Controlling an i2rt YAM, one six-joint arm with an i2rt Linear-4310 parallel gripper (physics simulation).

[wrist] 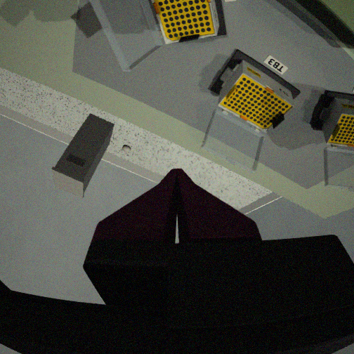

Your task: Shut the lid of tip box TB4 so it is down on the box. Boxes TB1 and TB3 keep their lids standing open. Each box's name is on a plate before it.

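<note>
A tip box at the right edge (344, 131) is partly cut off, and its name plate does not show. Its clear lid (341, 167) stands open on the side toward the gripper. Box TB3 (256, 100) is left of it, with yellow tips rack on top and its clear lid (232, 141) open. Its name plate (275, 64) lies behind it. Another yellow-topped box (189, 20) at the top is cut off by the view's edge; its clear lid (125, 37) is open to the left. My gripper (176, 177) is shut and empty, apart from all the boxes and lids.
A dark grey block (86, 150) with a pale end face stands at the left. A speckled light strip (165, 159) with a small round hole (126, 148) runs diagonally across the view. A dark curved edge (320, 27) crosses the top right corner.
</note>
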